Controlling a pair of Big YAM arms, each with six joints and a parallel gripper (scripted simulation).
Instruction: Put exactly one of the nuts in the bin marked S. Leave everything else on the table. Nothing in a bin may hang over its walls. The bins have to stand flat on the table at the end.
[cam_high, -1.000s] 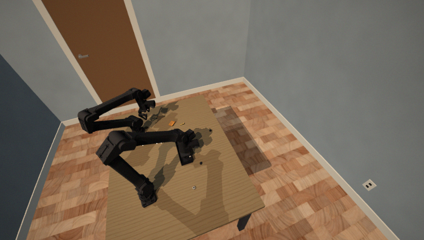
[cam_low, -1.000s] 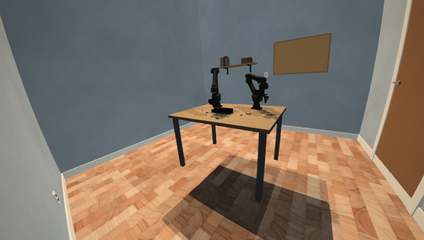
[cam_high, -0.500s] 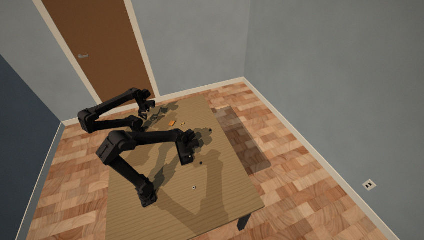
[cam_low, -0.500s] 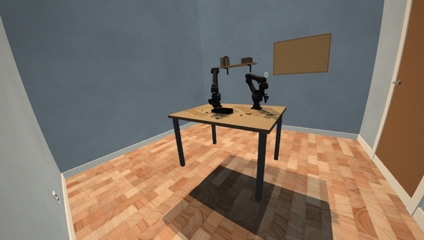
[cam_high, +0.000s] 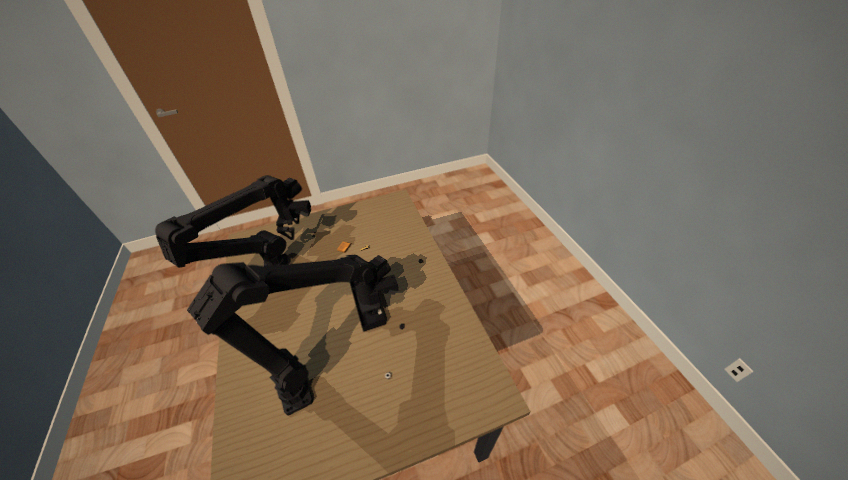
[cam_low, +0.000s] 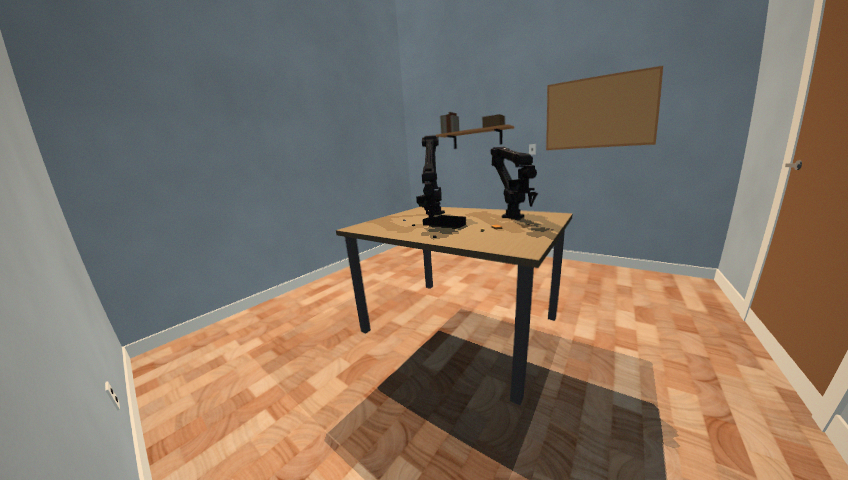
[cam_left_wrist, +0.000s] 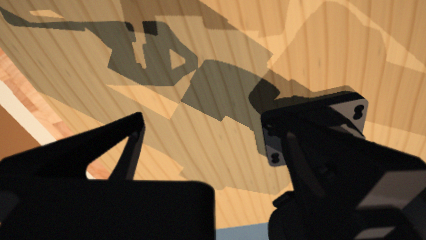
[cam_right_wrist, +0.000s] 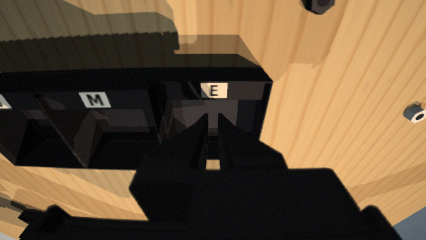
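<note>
Right now my right hand is 8 cm to the right of the black bin strip and 2 cm above it. From my right hand the other things lie so: silver nut (2 cm behind, 23 cm to the right, 3 cm below); then small bolt (7 cm ahead, 35 cm to the left, 3 cm below); then orange block (2 cm behind, 40 cm to the left, 3 cm below).
</note>
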